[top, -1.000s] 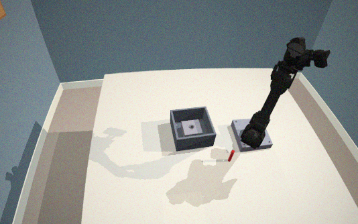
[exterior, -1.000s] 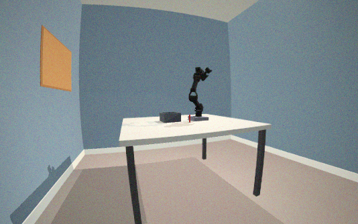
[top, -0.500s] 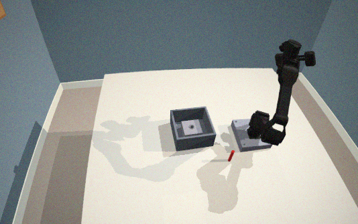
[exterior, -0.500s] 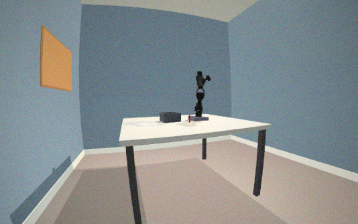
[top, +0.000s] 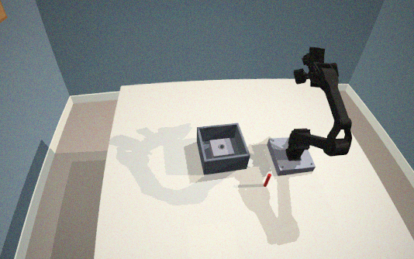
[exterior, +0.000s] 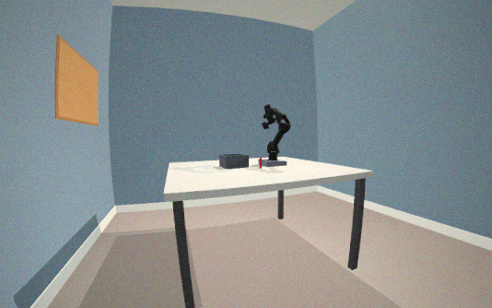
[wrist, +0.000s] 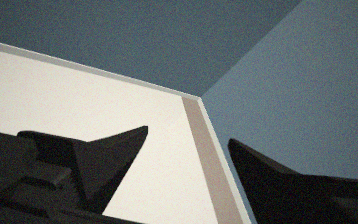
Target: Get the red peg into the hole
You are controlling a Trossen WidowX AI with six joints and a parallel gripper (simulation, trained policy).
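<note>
Now: gripper tip 25 cm short of the red peg, 35 cm to the right of it and 30 cm above it. From my gripper tip the other things lie so: plate (42 cm ahead, 19 cm to the left, 29 cm below); box (42 cm ahead, 19 cm to the left, 31 cm below).
</note>
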